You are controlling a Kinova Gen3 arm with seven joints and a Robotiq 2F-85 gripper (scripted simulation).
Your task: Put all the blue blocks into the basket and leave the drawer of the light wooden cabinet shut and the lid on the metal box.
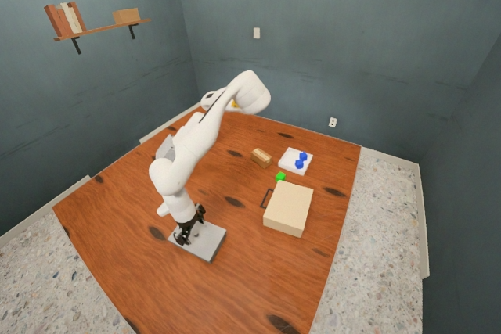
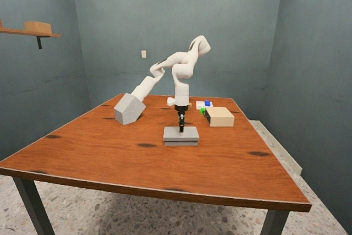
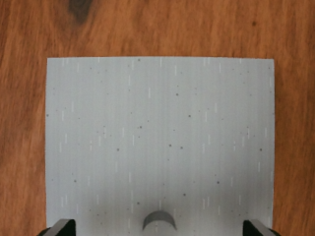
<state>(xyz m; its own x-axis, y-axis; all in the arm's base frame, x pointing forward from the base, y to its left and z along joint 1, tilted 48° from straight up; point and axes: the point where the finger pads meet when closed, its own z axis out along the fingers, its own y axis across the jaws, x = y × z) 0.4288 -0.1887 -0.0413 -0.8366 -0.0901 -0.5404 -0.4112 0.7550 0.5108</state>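
Right now the metal lid is 30 mm below my hand. The rest, counted from my hand: light wooden cabinet 360 mm to the left, 140 mm ahead, 40 mm below; green block 470 mm to the left, 60 mm below; grey metal box 50 mm below.
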